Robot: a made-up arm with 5 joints. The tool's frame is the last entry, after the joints.
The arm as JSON. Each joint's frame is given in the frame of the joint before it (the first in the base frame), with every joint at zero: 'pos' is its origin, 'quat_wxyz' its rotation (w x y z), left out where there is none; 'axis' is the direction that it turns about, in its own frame. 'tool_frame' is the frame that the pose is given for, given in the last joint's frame.
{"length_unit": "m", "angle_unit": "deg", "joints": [
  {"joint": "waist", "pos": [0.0, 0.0, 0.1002], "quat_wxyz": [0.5, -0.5, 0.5, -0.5], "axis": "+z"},
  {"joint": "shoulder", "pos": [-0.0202, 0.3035, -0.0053], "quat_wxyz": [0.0, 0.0, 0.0, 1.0], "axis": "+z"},
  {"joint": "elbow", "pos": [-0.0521, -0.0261, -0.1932], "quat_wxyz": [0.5, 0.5, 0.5, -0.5], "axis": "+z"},
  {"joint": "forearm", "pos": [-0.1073, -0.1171, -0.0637], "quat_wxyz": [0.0, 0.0, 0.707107, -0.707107], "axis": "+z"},
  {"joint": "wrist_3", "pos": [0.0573, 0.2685, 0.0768], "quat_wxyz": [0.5, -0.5, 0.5, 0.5], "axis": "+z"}
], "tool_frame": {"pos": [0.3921, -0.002, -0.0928], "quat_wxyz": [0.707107, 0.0, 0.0, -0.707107]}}
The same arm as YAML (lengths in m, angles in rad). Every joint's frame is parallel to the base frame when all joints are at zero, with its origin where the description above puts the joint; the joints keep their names.
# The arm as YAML. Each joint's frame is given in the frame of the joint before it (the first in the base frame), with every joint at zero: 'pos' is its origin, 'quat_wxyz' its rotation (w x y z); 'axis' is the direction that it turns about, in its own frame. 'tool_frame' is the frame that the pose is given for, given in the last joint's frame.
length_unit: m
angle_unit: rad
joints:
  - joint: waist
    pos: [0.0, 0.0, 0.1002]
    quat_wxyz: [1.0, 0.0, 0.0, 0.0]
    axis: [1.0, 0.0, 0.0]
  - joint: shoulder
    pos: [-0.0053, 0.0202, -0.3035]
    quat_wxyz: [1.0, 0.0, 0.0, 0.0]
    axis: [1.0, 0.0, 0.0]
  - joint: elbow
    pos: [-0.1932, -0.0521, -0.0261]
    quat_wxyz: [1.0, 0.0, 0.0, 0.0]
    axis: [0.0, 0.0, -1.0]
  - joint: forearm
    pos: [0.1073, -0.1171, 0.0637]
    quat_wxyz: [1.0, 0.0, 0.0, 0.0]
    axis: [0.0, -1.0, 0.0]
  - joint: wrist_3
    pos: [0.0573, -0.0768, 0.2685]
    quat_wxyz: [1.0, 0.0, 0.0, 0.0]
    axis: [0.0, 0.0, 1.0]
tool_frame:
  pos: [0.002, 0.3921, -0.0928]
  quat_wxyz: [1.0, 0.0, 0.0, 0.0]

